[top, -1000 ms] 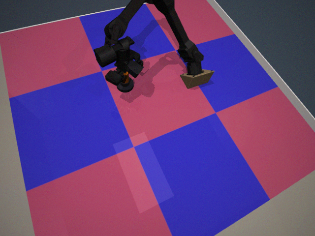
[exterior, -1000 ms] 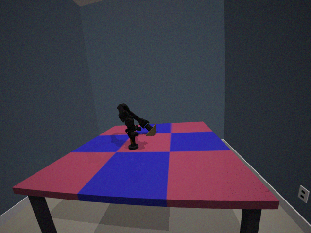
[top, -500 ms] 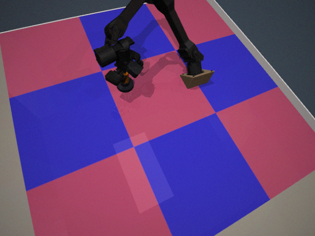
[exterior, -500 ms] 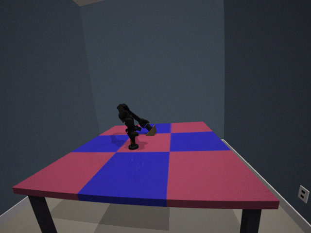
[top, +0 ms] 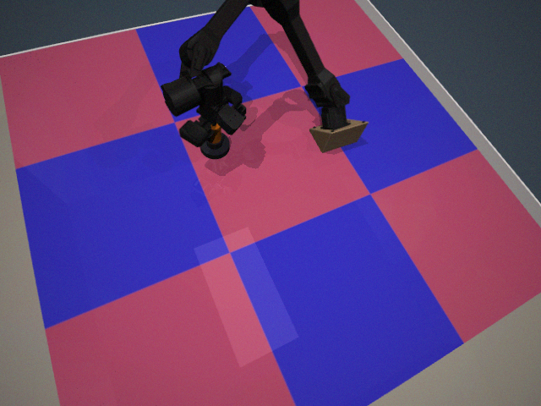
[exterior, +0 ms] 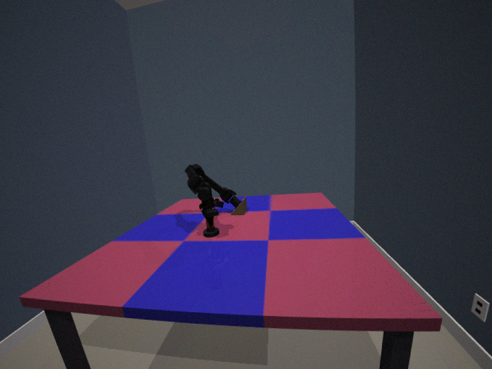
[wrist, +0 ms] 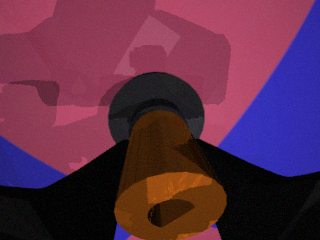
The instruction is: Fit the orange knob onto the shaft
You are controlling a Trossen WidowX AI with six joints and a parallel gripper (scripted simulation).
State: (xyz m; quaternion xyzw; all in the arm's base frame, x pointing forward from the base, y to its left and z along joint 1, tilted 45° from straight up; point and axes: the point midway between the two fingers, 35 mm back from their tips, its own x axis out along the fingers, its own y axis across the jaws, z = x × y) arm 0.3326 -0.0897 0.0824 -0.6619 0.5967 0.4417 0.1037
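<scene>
Right now the orange knob is 2 cm above my gripper tip. Round my gripper tip: pedestal 2 cm below.
</scene>
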